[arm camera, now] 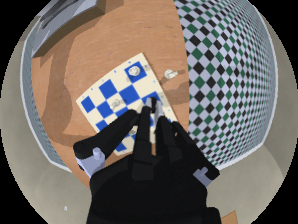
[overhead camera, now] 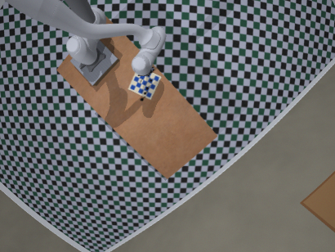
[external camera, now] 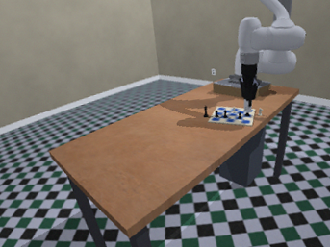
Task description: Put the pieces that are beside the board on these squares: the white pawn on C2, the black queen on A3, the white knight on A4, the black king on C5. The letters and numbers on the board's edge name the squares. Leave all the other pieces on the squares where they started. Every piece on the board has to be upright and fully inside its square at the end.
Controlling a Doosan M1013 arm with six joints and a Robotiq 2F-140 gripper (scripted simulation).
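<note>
The white knight lies 60 mm behind my hand, 50 mm to the left of it and 50 mm below it. From my hand the other things lie so: black chess piece (180 mm to the right, 120 mm ahead, 30 mm below); blue-and-white chessboard (70 mm to the right, 60 mm below, 30 mm ahead); small white piece (80 mm to the right, 40 mm below, 10 mm behind).
</note>
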